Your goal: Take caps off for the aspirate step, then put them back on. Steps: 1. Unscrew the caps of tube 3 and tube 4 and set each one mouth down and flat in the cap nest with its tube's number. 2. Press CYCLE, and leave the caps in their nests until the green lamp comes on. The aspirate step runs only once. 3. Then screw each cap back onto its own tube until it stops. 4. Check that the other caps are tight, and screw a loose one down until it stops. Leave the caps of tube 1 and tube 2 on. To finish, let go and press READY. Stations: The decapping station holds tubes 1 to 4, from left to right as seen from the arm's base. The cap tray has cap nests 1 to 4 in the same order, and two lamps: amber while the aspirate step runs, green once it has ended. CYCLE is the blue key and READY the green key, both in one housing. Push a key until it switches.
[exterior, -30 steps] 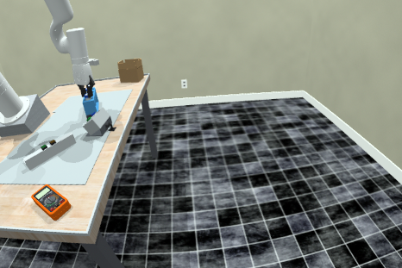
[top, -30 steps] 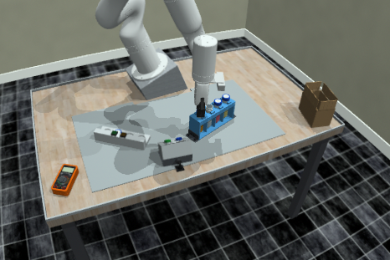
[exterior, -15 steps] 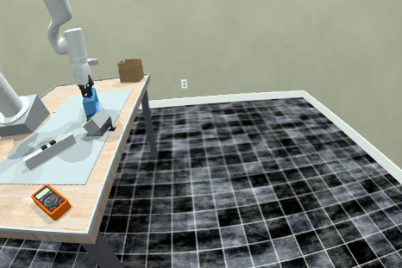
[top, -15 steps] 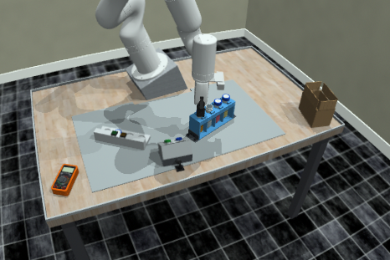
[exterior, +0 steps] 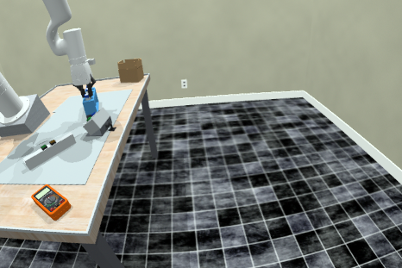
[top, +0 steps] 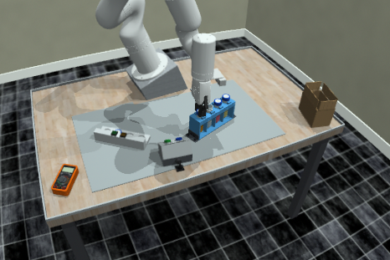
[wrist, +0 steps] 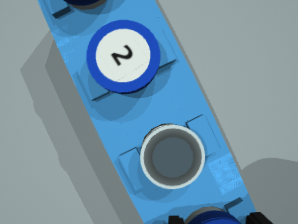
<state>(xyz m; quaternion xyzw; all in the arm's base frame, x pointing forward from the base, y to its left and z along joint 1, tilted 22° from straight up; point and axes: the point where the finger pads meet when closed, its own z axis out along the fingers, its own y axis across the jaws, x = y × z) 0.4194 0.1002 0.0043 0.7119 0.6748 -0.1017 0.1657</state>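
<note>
Right now the blue-and-white cap is 10 mm below my hand. The rest, counted from my hand: green key: 70 mm ahead, 160 mm to the right, 60 mm below; then blue key: 70 mm ahead, 120 mm to the right, 60 mm below; then key housing: 90 mm ahead, 140 mm to the right, 80 mm below.
</note>
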